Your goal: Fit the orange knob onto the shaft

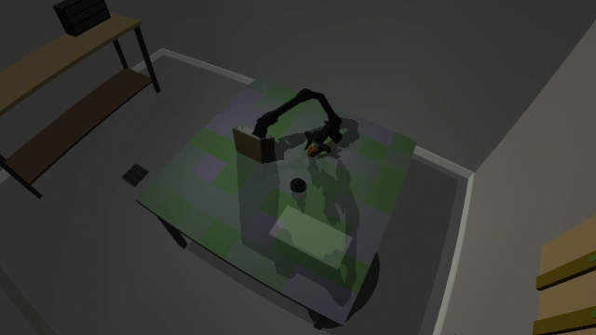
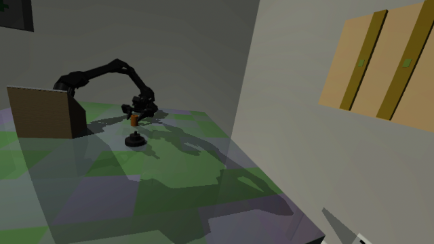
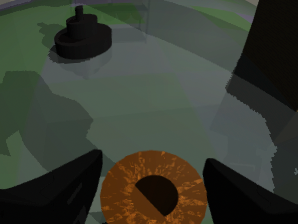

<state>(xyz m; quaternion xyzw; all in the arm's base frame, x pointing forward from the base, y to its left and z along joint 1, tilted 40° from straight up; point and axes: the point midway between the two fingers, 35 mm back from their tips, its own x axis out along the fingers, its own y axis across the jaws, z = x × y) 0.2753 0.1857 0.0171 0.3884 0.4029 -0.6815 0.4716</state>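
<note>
Now: the orange knob 1 cm ahead of my gripper tip, 2 cm to the left of it and 1 cm below it. The rest, counted from my gripper tip: dark round pedestal (4 cm ahead, 22 cm to the right, 1 cm below).
</note>
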